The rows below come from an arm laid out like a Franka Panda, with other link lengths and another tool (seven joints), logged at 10 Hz.
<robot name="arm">
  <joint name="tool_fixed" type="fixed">
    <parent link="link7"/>
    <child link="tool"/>
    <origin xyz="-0.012 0.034 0.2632" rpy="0 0.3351 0.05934"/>
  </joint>
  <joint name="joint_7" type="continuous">
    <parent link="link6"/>
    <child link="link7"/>
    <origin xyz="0.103 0 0" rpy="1.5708 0 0"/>
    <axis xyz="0 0 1"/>
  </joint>
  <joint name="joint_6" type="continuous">
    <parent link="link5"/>
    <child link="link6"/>
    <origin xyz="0 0 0" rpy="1.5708 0 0"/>
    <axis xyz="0 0 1"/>
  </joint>
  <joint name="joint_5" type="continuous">
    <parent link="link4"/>
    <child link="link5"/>
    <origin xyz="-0.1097 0.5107 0" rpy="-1.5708 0 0"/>
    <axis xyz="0 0 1"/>
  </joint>
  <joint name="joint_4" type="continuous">
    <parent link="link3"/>
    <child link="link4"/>
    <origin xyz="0.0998 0 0" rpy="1.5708 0 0"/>
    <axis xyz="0 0 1"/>
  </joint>
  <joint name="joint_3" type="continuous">
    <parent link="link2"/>
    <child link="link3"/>
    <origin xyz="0 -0.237 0" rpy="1.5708 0 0"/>
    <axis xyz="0 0 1"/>
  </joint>
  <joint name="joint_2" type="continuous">
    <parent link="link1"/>
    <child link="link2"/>
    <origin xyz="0 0 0" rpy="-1.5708 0 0"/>
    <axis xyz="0 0 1"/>
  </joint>
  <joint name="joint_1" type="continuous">
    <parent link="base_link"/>
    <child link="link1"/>
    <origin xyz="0 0 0.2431" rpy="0 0 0"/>
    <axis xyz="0 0 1"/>
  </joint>
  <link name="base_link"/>
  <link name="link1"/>
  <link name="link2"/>
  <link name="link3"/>
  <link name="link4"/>
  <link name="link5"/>
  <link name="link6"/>
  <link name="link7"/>
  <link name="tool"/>
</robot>
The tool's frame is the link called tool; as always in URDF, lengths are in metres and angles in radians. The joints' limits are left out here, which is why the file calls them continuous.
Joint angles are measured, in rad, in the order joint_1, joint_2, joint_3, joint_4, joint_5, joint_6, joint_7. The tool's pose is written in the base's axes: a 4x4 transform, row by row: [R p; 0 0 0 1], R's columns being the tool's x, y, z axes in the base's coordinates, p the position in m. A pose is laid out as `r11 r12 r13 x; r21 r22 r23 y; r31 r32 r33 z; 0 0 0 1`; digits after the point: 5 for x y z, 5 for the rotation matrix.
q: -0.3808, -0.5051, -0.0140, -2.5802, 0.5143, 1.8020, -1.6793
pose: 0.48432 0.85998 0.16085 0.54513; 0.51823 -0.43012 0.73921 -0.11301; 0.70489 -0.27466 -0.65398 0.07994; 0 0 0 1
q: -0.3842, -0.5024, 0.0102, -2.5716, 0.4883, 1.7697, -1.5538
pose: 0.58136 0.80106 0.14255 0.53543; 0.49844 -0.48911 0.71577 -0.10726; 0.64310 -0.34507 -0.68363 0.07730; 0 0 0 1
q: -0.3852, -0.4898, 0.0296, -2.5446, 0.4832, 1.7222, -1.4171
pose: 0.67852 0.72278 0.13117 0.52941; 0.45076 -0.55066 0.70256 -0.09820; 0.58002 -0.41757 -0.69943 0.08174; 0 0 0 1
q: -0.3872, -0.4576, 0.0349, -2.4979, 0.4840, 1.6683, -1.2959
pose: 0.76131 0.63688 0.12160 0.52634; 0.39058 -0.60017 0.69803 -0.09416; 0.51754 -0.48392 -0.70567 0.08850; 0 0 0 1
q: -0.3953, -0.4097, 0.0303, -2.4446, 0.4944, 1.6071, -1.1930
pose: 0.83336 0.54172 0.10974 0.52206; 0.31758 -0.63179 0.70709 -0.09394; 0.45238 -0.55441 -0.69855 0.09255; 0 0 0 1
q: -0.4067, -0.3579, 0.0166, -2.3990, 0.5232, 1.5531, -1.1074
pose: 0.89093 0.44050 0.11046 0.51807; 0.22856 -0.64510 0.72911 -0.09543; 0.39243 -0.62434 -0.67542 0.09333; 0 0 0 1
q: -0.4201, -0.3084, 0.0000, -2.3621, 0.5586, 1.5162, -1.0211
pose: 0.93553 0.32944 0.12747 0.51589; 0.12800 -0.65249 0.74691 -0.09990; 0.32923 -0.68244 -0.65259 0.09193; 0 0 0 1
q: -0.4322, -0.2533, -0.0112, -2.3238, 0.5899, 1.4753, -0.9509
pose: 0.96440 0.23098 0.12880 0.51320; 0.05070 -0.63946 0.76715 -0.10160; 0.25956 -0.73331 -0.62840 0.08838; 0 0 0 1
